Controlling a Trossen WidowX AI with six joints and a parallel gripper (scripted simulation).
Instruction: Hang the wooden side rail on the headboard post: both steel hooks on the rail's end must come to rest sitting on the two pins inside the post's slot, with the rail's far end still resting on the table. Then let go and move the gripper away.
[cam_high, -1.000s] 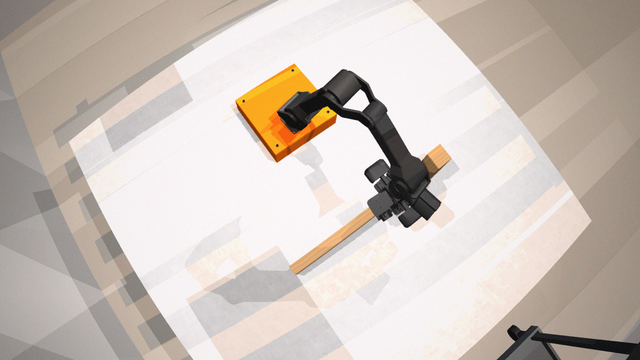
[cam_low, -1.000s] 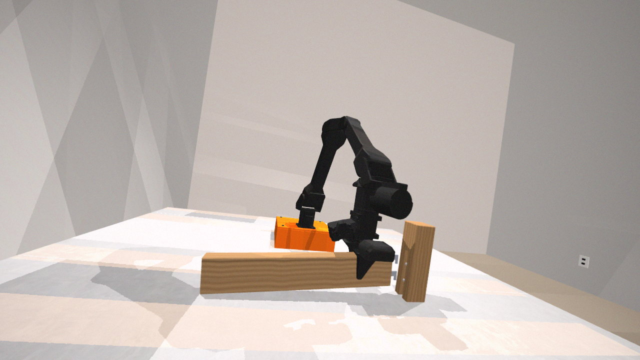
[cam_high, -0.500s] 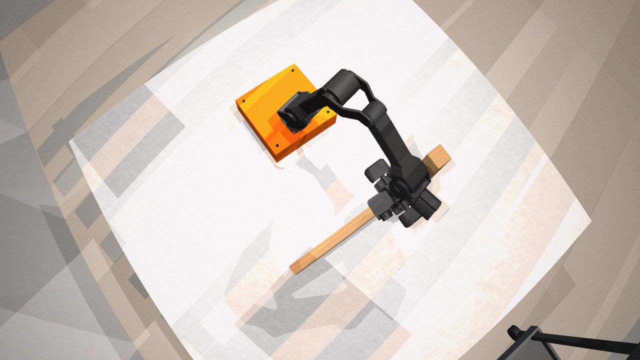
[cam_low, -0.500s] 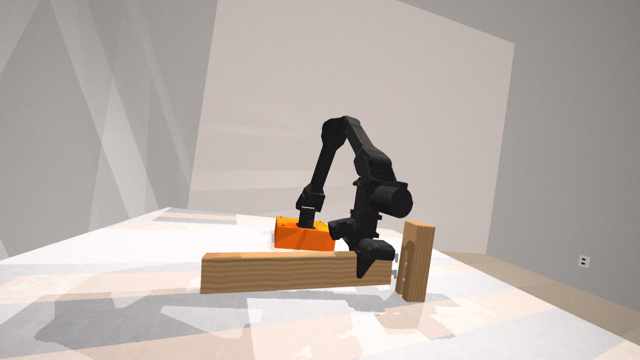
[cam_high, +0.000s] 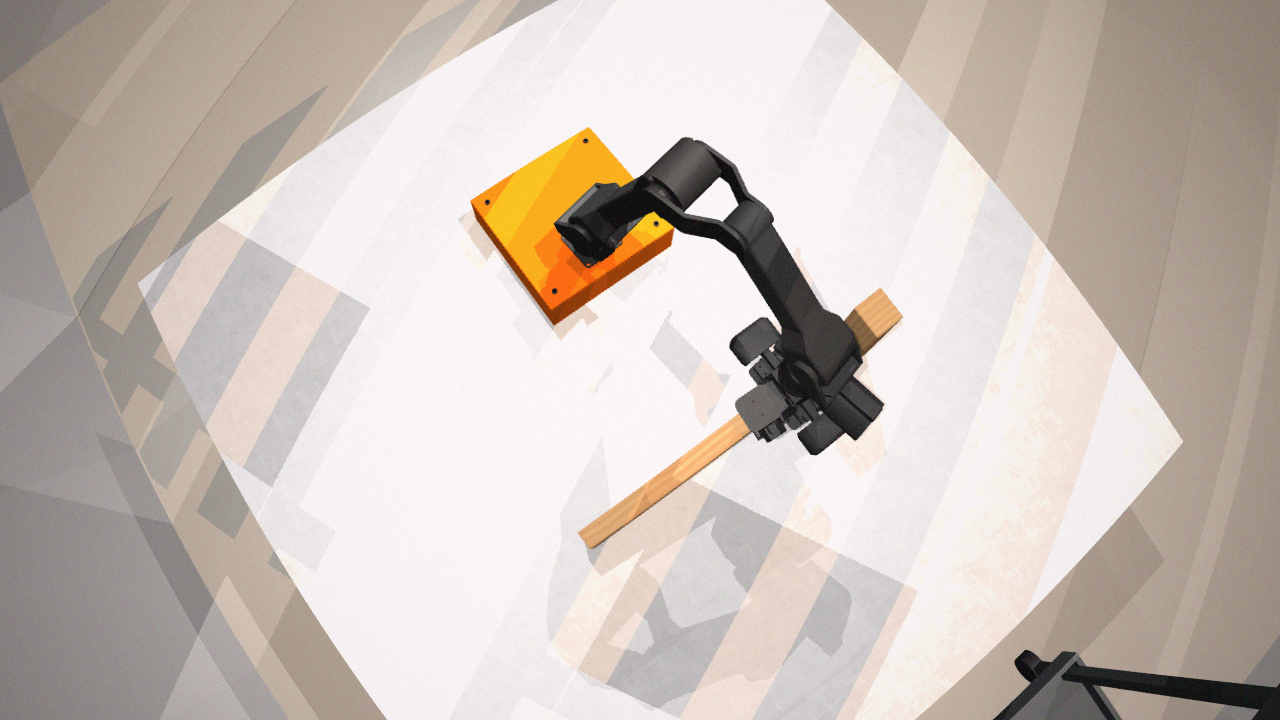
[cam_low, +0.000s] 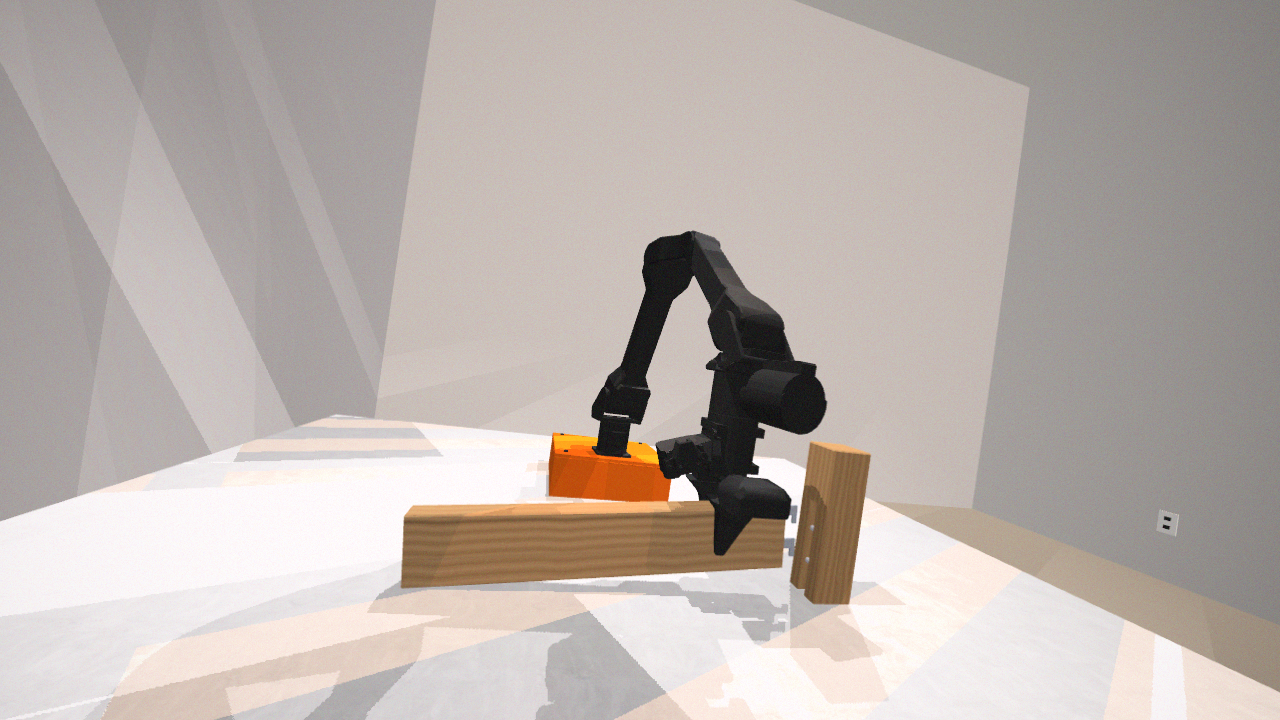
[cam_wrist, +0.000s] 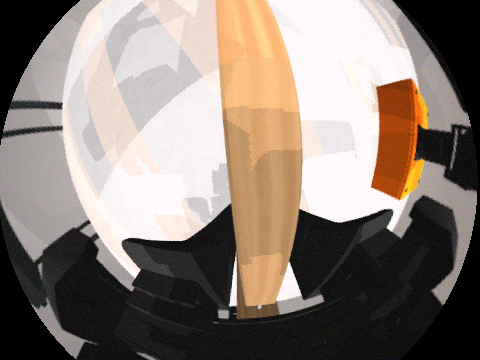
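My gripper tip is 10 mm short of the headboard post, 140 mm to the right of it and 40 mm below it.
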